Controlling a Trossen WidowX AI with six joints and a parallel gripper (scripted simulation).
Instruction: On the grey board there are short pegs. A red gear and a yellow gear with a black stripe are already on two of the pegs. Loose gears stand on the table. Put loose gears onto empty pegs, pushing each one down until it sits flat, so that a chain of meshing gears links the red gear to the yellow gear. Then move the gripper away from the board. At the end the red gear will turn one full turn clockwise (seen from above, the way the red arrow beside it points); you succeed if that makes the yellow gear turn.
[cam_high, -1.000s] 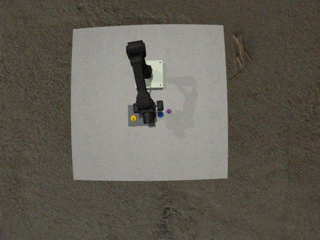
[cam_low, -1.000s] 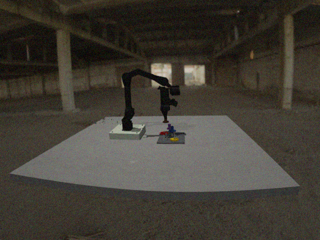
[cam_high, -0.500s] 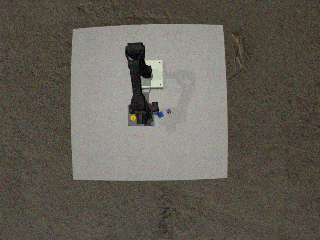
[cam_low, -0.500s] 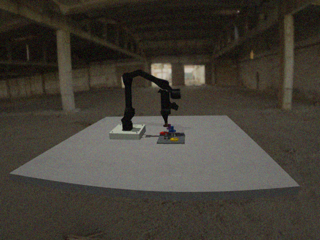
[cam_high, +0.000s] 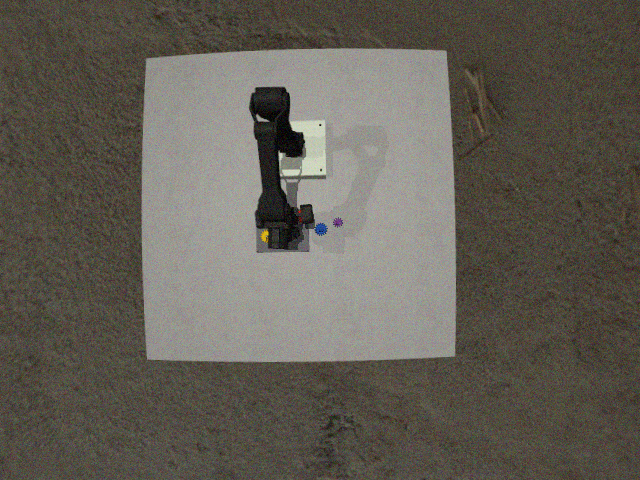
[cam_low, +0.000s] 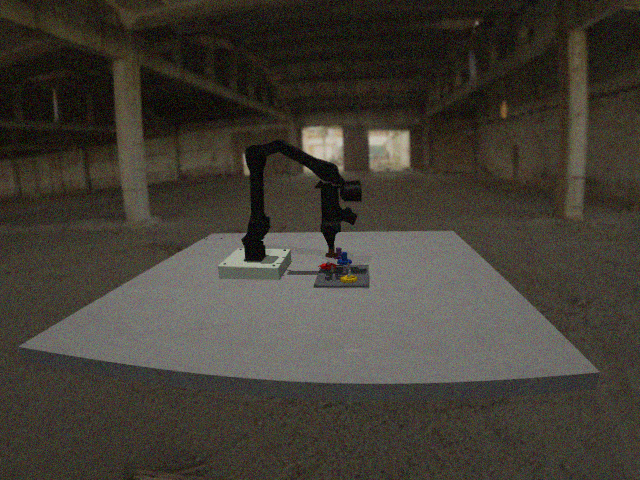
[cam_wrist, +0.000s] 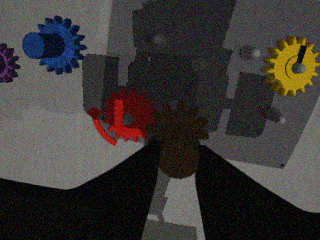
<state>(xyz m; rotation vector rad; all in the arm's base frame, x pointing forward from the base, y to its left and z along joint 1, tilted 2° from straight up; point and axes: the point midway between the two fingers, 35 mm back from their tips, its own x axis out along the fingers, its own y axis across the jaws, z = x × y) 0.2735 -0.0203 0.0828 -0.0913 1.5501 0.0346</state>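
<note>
The red gear lies 20 mm behind my gripper tip, 40 mm to the left of it and 70 mm below it. From my gripper tip the other things lie so: brown gear: 10 mm below; yellow gear: 60 mm ahead, 90 mm to the right, 70 mm below; red arrow: 40 mm behind, 70 mm to the left, 80 mm below.
</note>
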